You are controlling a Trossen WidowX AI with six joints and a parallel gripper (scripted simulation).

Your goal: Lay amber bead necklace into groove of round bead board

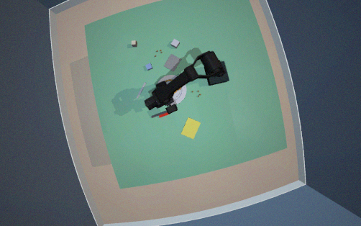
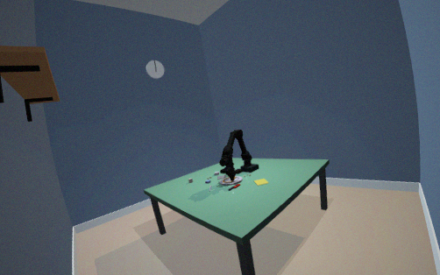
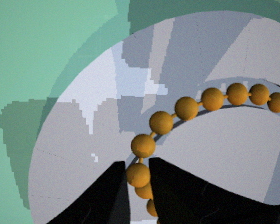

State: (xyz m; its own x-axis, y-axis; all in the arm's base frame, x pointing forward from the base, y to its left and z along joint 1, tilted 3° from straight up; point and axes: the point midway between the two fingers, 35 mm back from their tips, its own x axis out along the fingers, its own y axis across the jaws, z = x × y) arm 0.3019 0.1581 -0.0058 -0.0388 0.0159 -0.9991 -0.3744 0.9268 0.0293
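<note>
My gripper tip is 6 cm to the left of the round grey bead board, 2 cm past it and 1 cm above it. Round my gripper tip: yellow pad: 20 cm to the left, 14 cm behind, 2 cm below; grey rod: 18 cm ahead, 6 cm to the right, 2 cm below; red-handled tool: 10 cm to the left, 5 cm ahead, 1 cm below.
</note>
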